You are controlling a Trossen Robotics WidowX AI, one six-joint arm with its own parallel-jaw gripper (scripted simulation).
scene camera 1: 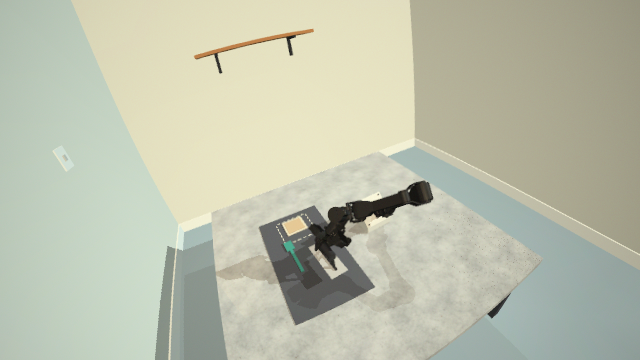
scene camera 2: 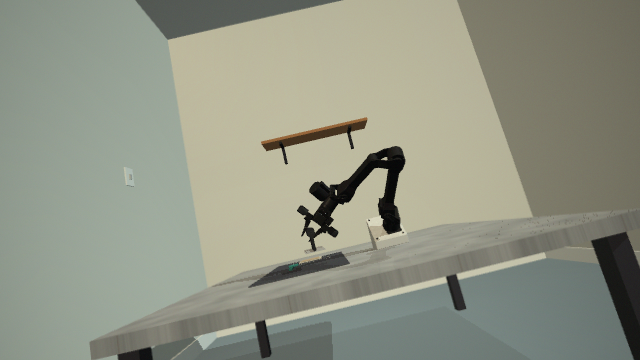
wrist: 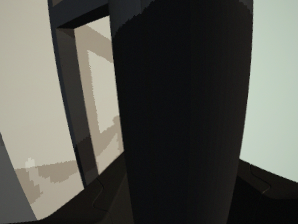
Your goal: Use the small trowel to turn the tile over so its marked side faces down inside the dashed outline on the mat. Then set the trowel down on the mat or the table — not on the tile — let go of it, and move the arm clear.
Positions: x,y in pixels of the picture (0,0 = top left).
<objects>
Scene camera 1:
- my gripper: 318,251
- dark mat: 308,294
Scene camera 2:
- dark mat: 338,259
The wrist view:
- my gripper: 164,151
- trowel: 170,91, held by my gripper
</objects>
